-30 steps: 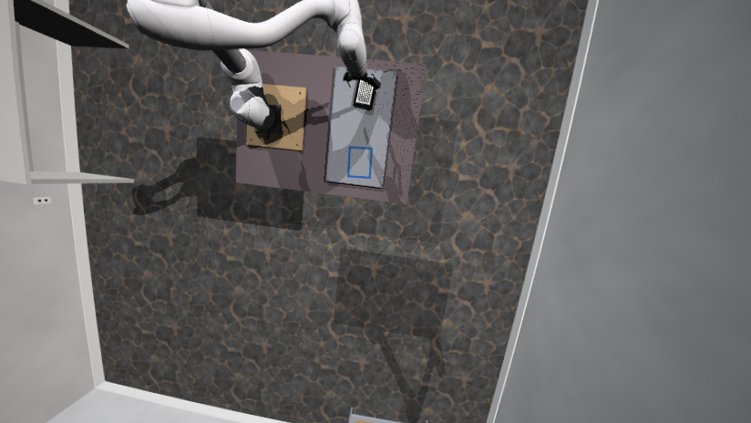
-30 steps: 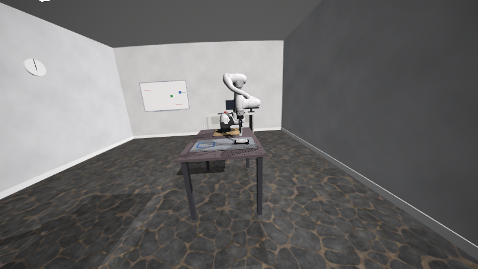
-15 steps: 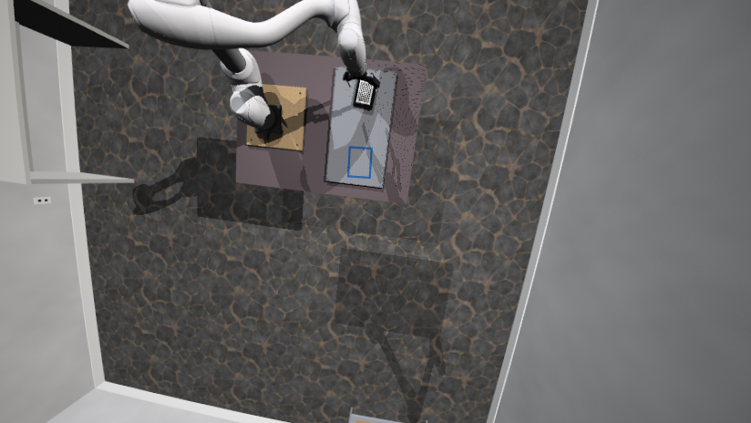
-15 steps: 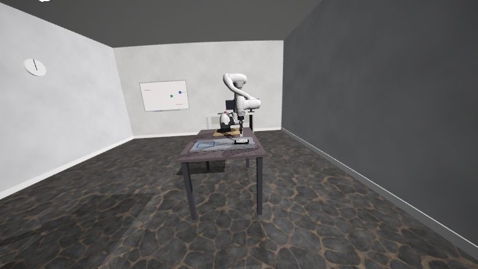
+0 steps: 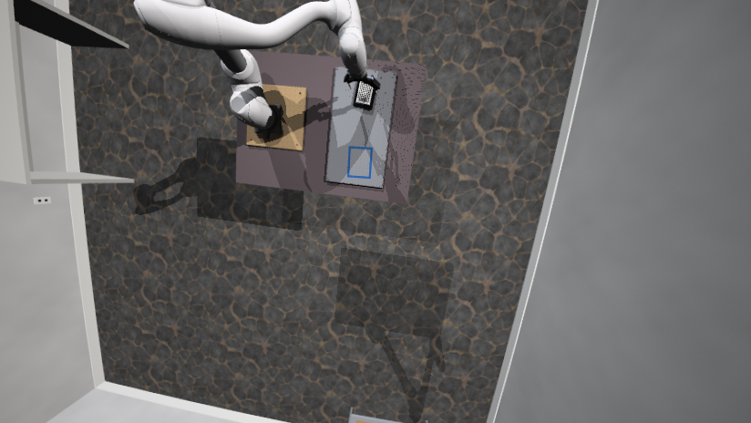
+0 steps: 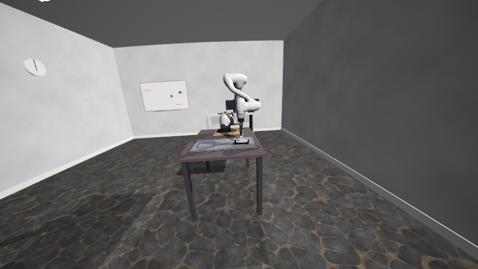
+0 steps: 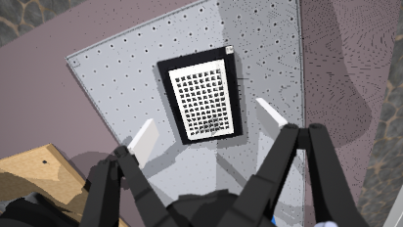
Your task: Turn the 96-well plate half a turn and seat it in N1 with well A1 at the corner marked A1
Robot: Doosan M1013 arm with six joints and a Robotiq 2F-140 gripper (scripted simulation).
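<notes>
Now: the white 96-well plate 6 cm below my hand. Round my hand: small white corner mark: 6 cm ahead, 7 cm to the left, 7 cm below; black plate nest N1: 7 cm below.
</notes>
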